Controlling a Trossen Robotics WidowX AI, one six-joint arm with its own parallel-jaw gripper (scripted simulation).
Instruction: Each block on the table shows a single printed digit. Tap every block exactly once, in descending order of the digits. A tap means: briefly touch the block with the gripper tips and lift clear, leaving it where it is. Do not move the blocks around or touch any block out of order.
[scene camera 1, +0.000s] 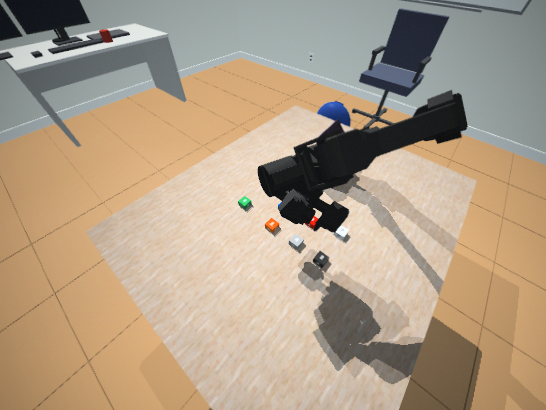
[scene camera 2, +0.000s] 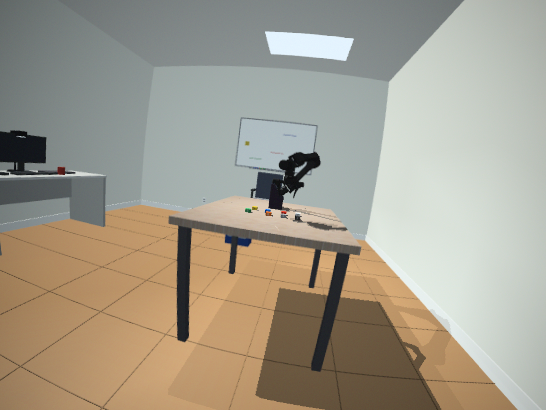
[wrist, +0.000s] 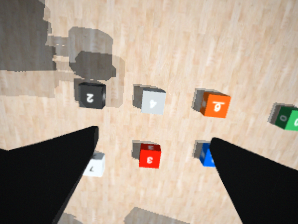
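I can see my gripper (scene camera 1: 301, 220), and the wrist view shows it too (wrist: 155, 137). It is open, this gripper of mine, and it holds nothing.
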